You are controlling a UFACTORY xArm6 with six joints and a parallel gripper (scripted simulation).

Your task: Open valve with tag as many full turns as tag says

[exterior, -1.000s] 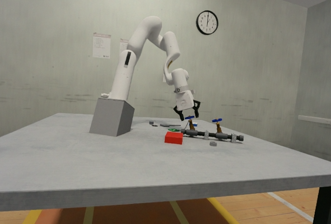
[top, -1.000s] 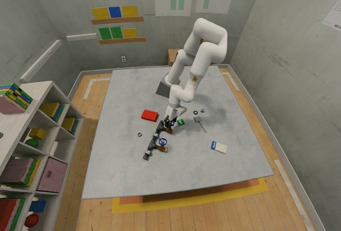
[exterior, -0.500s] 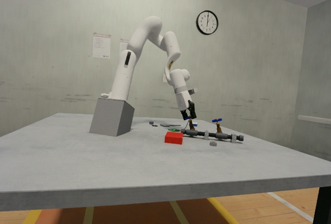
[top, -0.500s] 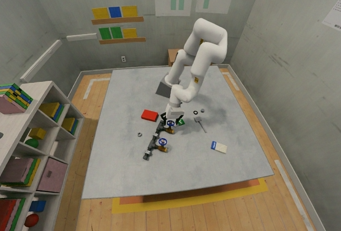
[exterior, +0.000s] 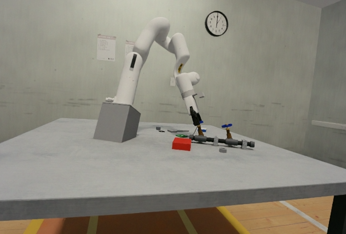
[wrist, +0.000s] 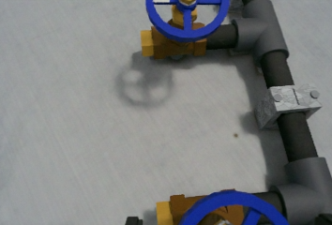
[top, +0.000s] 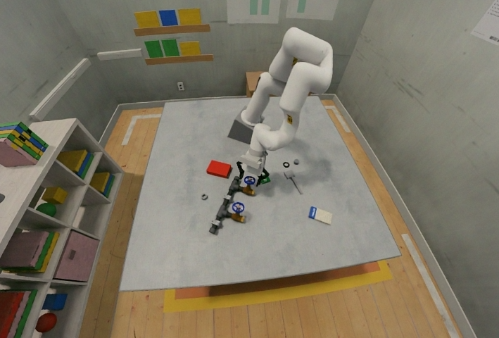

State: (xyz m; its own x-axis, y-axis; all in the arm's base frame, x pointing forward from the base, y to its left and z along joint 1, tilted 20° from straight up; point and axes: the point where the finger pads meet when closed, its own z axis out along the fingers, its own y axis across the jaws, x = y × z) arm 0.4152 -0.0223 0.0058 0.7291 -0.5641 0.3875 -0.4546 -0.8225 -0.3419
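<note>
Right now the green tag is 90 mm to the left of my hand, 90 mm below it and 60 mm behind it. The rest, counted from my hand: grey nut: 240 mm to the right, 90 mm below, 40 mm ahead; red block: 170 mm to the right, 130 mm behind, 80 mm below; grey flat tool: 250 mm to the left, 90 mm below, 50 mm behind.
</note>
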